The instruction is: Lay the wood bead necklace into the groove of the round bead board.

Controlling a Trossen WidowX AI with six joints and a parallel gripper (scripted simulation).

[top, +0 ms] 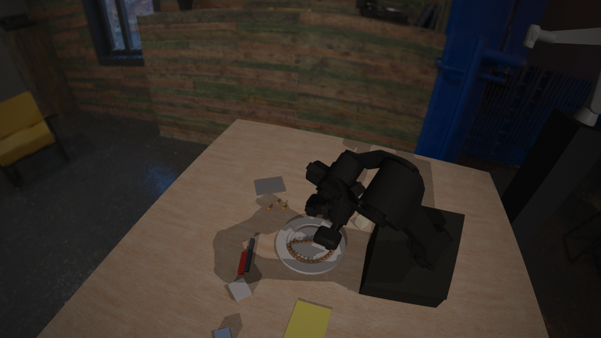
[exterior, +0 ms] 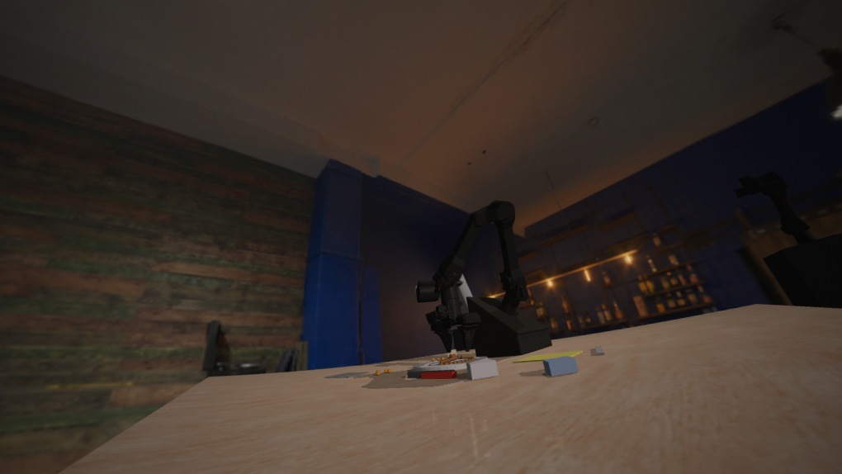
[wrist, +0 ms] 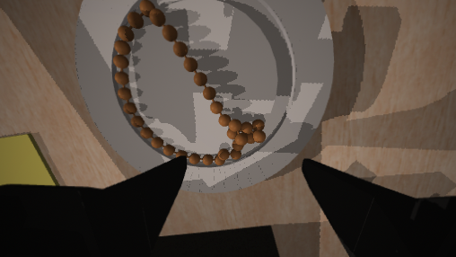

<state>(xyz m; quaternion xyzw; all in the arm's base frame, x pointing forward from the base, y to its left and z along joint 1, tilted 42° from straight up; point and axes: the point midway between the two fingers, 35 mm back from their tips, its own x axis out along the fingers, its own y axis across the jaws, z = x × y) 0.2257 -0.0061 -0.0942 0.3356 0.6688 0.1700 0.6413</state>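
The round white bead board is 60 mm ahead of my gripper tip, 20 mm to the left of it and 20 mm below it. The rest, counted from my gripper tip: dark bar: 220 mm ahead, 120 mm to the left, 30 mm below; then yellow sheet: 20 mm ahead, 260 mm to the left, 30 mm below; then pale cube: 80 mm behind, 90 mm to the right, 10 mm below.
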